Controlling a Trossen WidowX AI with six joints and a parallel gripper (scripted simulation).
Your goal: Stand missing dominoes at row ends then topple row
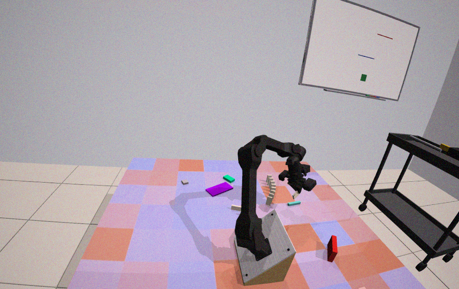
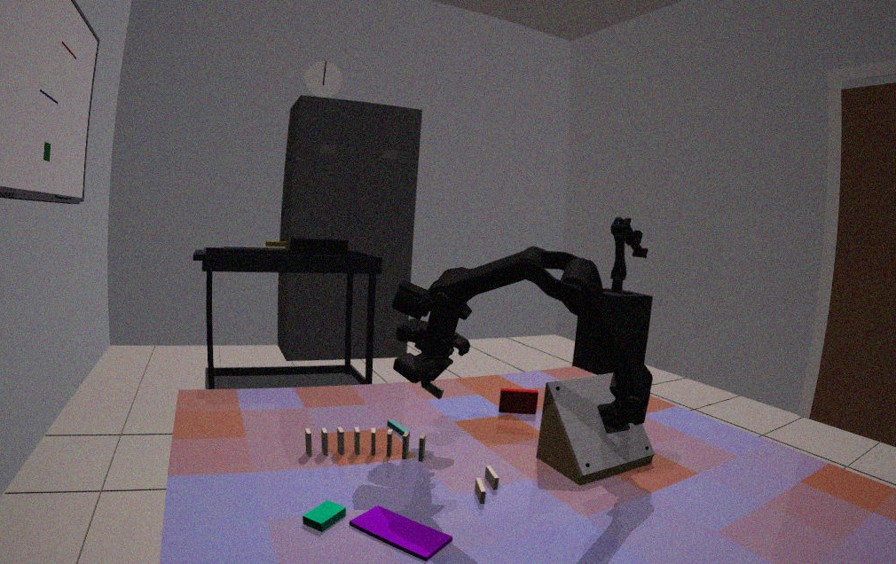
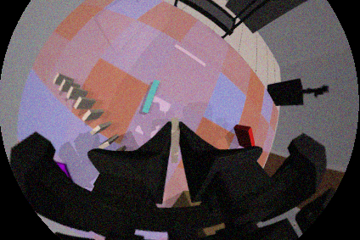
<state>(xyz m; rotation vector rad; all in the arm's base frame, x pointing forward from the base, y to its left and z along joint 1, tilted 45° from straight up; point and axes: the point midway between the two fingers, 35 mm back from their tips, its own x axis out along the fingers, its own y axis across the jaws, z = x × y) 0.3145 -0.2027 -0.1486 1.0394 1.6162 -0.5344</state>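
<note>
Now: gripper tip 11 cm above the teal bar, 5 cm short of it and 2 cm to the left of it. The rest, counted from my gripper tip: purple plate: 37 cm to the left, 18 cm ahead, 11 cm below; red block: 28 cm behind, 8 cm below, 6 cm to the right; green block: 31 cm to the left, 28 cm ahead, 11 cm below.
</note>
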